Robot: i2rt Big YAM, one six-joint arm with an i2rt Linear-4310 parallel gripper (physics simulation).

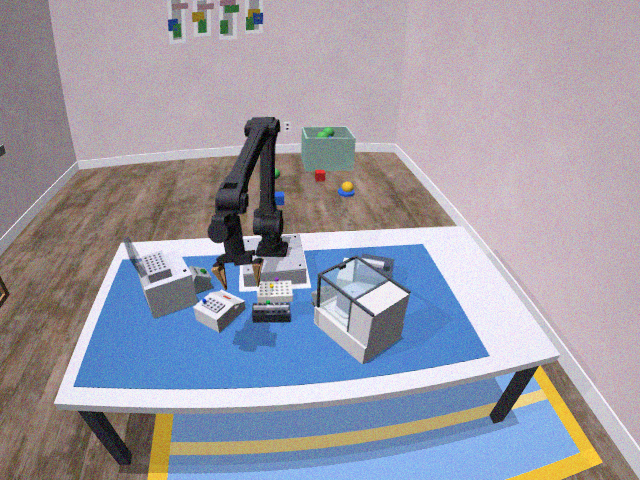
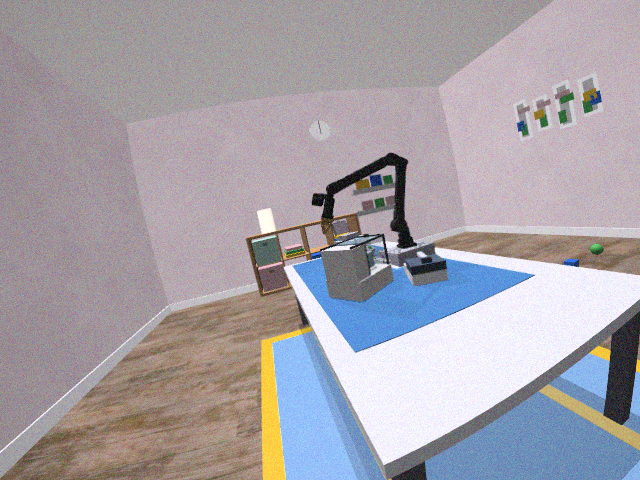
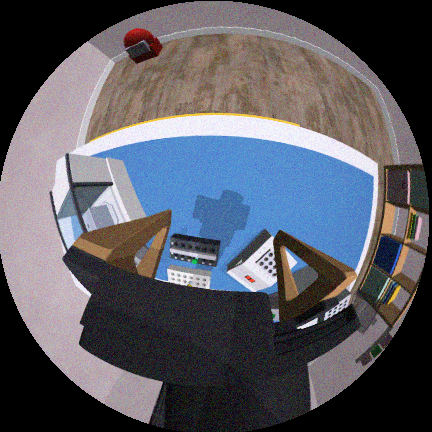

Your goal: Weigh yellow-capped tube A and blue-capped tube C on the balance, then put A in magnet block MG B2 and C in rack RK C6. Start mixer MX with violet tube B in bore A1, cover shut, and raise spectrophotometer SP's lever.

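Where they show: gripper, fingertip midpoint: [image 1: 242,288] [image 2: 324,233] [image 3: 227,226]; arm's base, link origin: [image 1: 272,250] [image 2: 406,246].
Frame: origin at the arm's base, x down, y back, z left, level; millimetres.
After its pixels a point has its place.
My gripper [image 1: 241,286] {x -174, y -451, z -15 mm} [image 2: 326,227] {x -174, y -451, z -15 mm} [image 3: 227,226] {x -174, y -451, z -15 mm} is open and empty, fingers down, above the table between the small white device and the white rack. Yellow-capped tube A [image 1: 271,285] {x 12, y -203, z 26 mm} stands in the white rack [image 1: 275,297] {x 43, y -233, z 44 mm} [image 3: 175,276] {x 37, y -204, z 74 mm}; the violet cap of tube B [image 1: 276,279] {x 14, y -165, z 39 mm} shows at its back edge. A blue cap, tube C [image 1: 204,301] {x -18, y -353, z -182 mm}, shows at a corner of the small white device [image 1: 220,321] {x 24, y -399, z -119 mm}. The dark magnet block [image 1: 271,316] {x 38, y -337, z 44 mm} [image 3: 194,250] {x 30, y -314, z 35 mm} is in front of the rack. Mixer MX [image 1: 173,297] {x 3, y -328, z -312 mm} has its clear cover [image 1: 132,253] {x -199, y -359, z -414 mm} raised. The glass-walled balance [image 1: 385,310] {x -132, y -462, z 394 mm} [image 2: 343,271] {x -52, y -428, z 431 mm} is at right. SP [image 2: 426,276] {x 36, y -113, z 466 mm} is behind it, its lever seemingly down.
A green cap [image 1: 267,303] {x 15, y -299, z 26 mm} [image 3: 195,261] {x 10, y -295, z 24 mm} shows on the magnet block. A small grey unit [image 1: 200,281] {x 17, y -209, z -245 mm} with a green button is beside the mixer. The arm's base [image 1: 273,274] {x 17, y -133, z 24 mm} is behind the rack. The blue mat [image 1: 180,356] {x 67, y -538, z -231 mm} lies on the white table [image 1: 516,330] {x 70, y -347, z 946 mm}.
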